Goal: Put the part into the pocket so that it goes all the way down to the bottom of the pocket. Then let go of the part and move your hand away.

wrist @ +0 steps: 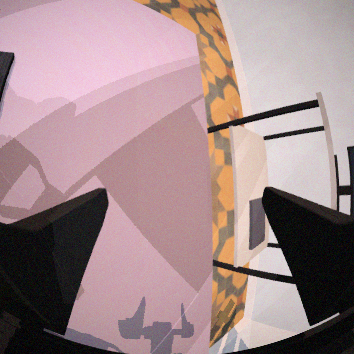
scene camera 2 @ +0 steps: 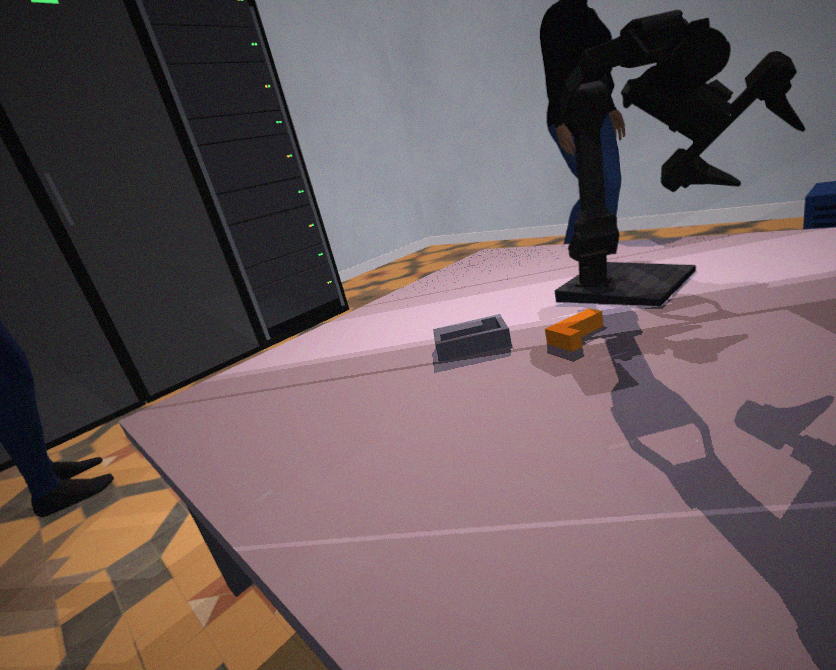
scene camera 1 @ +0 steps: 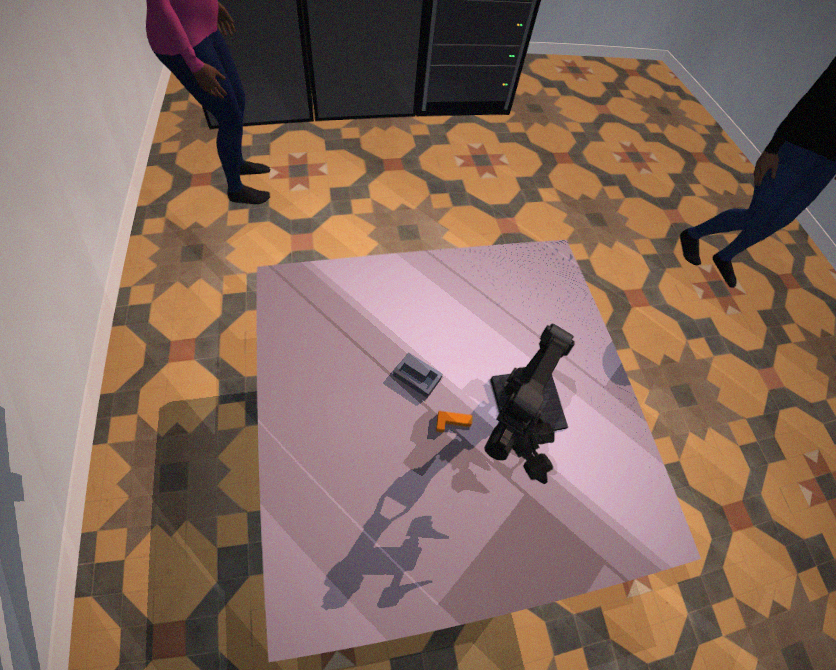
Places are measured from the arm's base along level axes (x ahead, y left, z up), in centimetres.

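Pixels of known places: gripper, fingertip midpoint: [wrist: 186, 195] [scene camera 2: 770, 158]; arm's base, link origin: [scene camera 2: 593, 281] [scene camera 1: 514, 388].
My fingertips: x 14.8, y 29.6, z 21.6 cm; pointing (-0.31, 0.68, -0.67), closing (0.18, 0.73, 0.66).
Ahead of a thing's pixels: the offset from my fingertips to its middle. Level surfaces: height alone.
The orange L-shaped part @[dz -22.4, dx +9.4, dy -25.7 cm] [scene camera 1: 457, 420] [scene camera 2: 563, 337] lies flat on the table, between the pocket block and the arm's base. The grey block with the pocket @[dz -22.1, dx +14.4, dy -45.5 cm] [scene camera 1: 408, 383] [scene camera 2: 474, 346] stands on the table, apart from the part. Its pocket faces up and no part sits in it; its bottom is hard to see. My gripper [scene camera 1: 517, 462] [scene camera 2: 771, 157] [wrist: 186, 195] is wide open and empty, raised high above the table on the side of the base away from the block. The part and the block do not show in the wrist view.
The pinkish table @[dz -23.9 cm] [scene camera 1: 314, 432] [scene camera 2: 418, 488] [wrist: 155, 155] carries the arm's dark base plate [scene camera 1: 558, 411] [scene camera 2: 648, 286] [wrist: 4, 70]. Shadows of the arm fall across it. Dark server cabinets [scene camera 1: 366, 55] [scene camera 2: 83, 174] and two people stand beyond the table. A pale chair [wrist: 250, 165] stands past the table's edge.
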